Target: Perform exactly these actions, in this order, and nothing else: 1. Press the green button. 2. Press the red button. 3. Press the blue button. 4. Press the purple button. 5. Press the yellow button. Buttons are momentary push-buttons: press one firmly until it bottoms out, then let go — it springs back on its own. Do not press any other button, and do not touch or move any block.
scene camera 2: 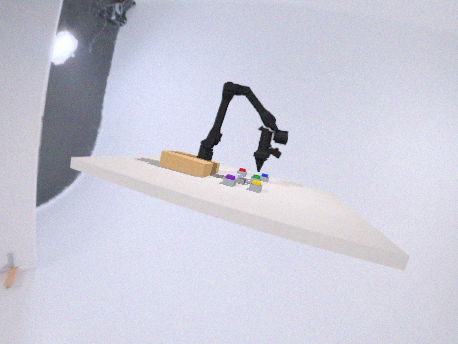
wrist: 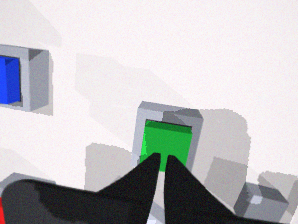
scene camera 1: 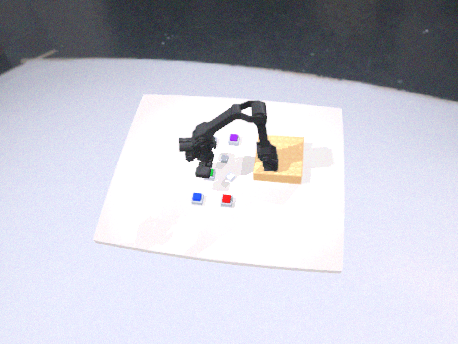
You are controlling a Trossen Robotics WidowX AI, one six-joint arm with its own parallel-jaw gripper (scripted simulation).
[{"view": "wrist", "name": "my gripper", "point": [163,160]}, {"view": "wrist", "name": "grey block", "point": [252,196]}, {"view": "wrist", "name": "green button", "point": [167,139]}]
